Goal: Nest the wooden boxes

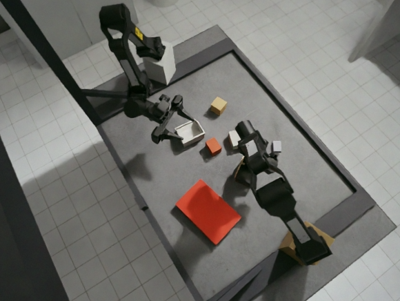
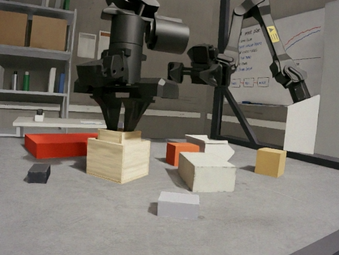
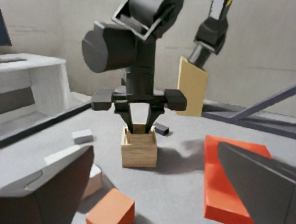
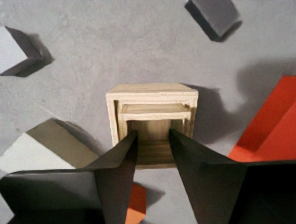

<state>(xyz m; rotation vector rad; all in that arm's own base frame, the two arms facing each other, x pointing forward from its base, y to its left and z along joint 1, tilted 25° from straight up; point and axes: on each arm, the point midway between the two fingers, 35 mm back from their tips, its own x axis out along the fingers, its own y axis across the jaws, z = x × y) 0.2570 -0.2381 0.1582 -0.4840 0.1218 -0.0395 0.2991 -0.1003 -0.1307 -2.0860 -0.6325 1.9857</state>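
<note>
The medium wooden box lies 8 cm below my right hand. The rest, counted from my right hand: dark block: 13 cm to the right, 9 cm below; small wooden box: 5 cm below; large wooden box: 8 cm below.
</note>
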